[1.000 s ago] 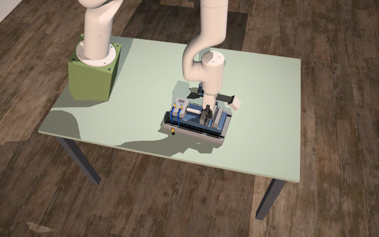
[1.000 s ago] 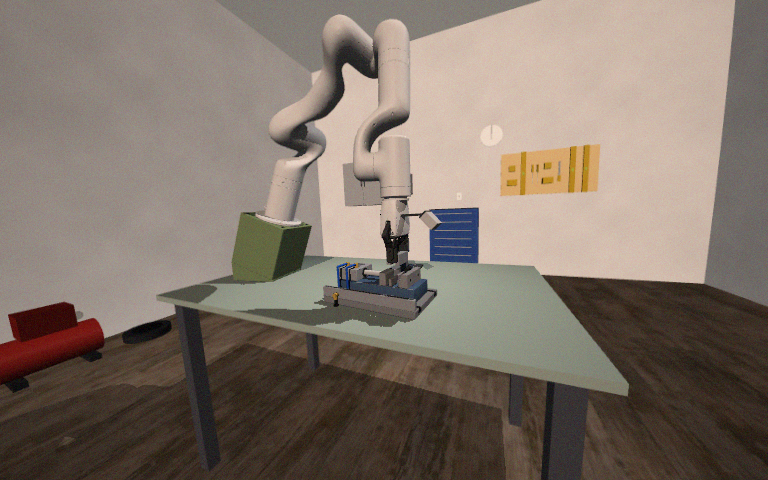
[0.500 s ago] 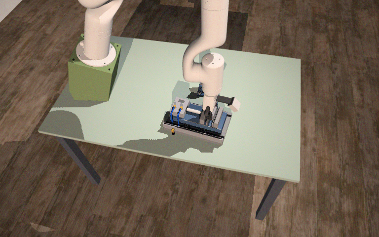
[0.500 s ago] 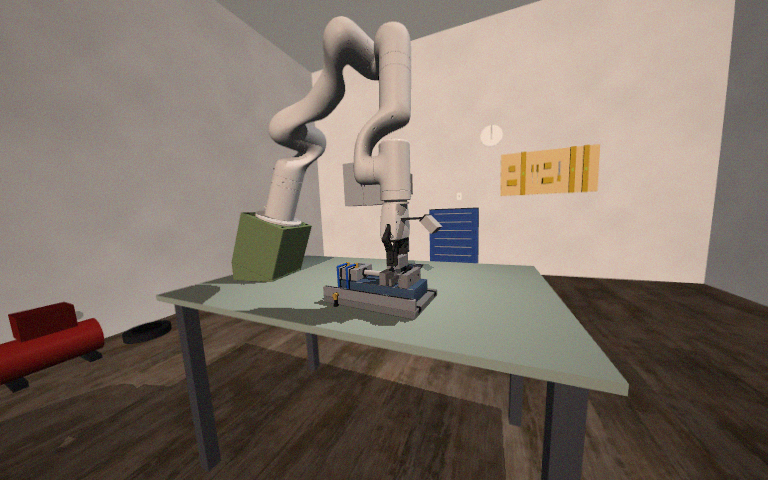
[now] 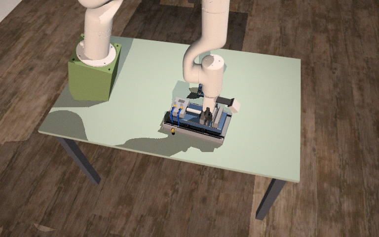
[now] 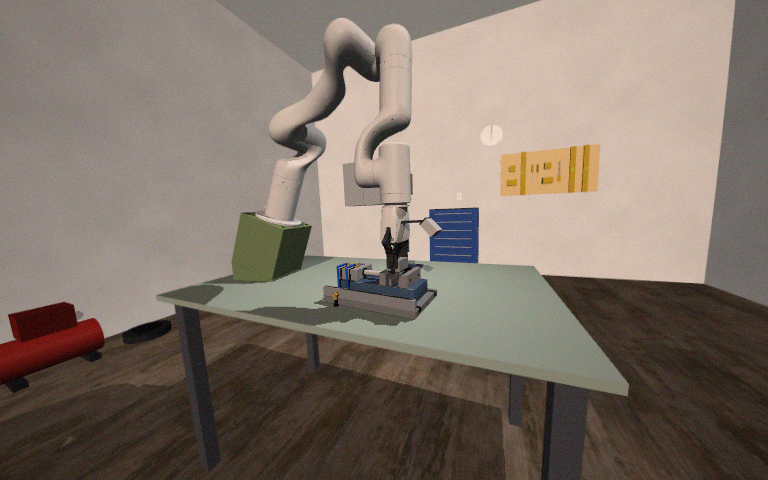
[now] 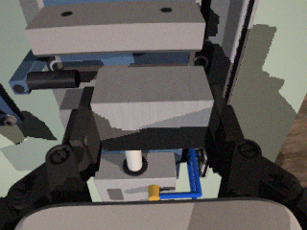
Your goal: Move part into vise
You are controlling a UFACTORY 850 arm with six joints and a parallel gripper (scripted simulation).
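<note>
The part is 20 mm below my hand. The rest, counted from my hand: fixed jaw: 50 mm below, 40 mm ahead, 10 mm to the left; moving jaw: 50 mm below, 30 mm to the left, 30 mm behind; work stop: 60 mm to the left, 40 mm below, 20 mm ahead.
</note>
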